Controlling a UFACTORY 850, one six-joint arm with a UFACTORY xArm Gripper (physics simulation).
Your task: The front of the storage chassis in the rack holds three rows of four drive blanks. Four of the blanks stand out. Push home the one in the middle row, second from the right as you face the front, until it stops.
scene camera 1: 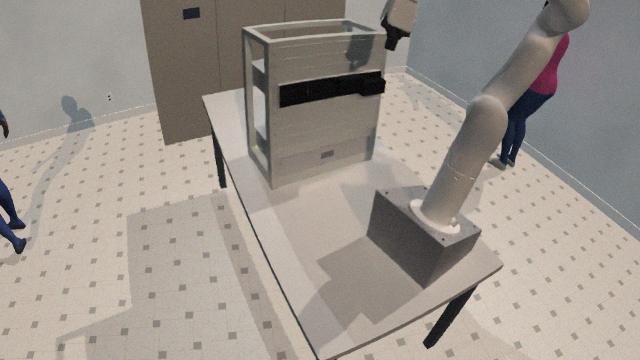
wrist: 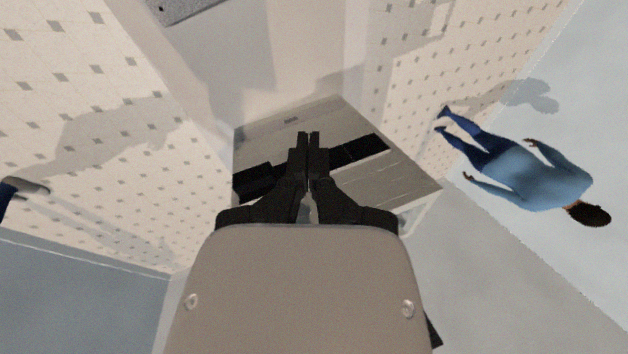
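Note:
Visible in the pictures: my gripper, a rack.

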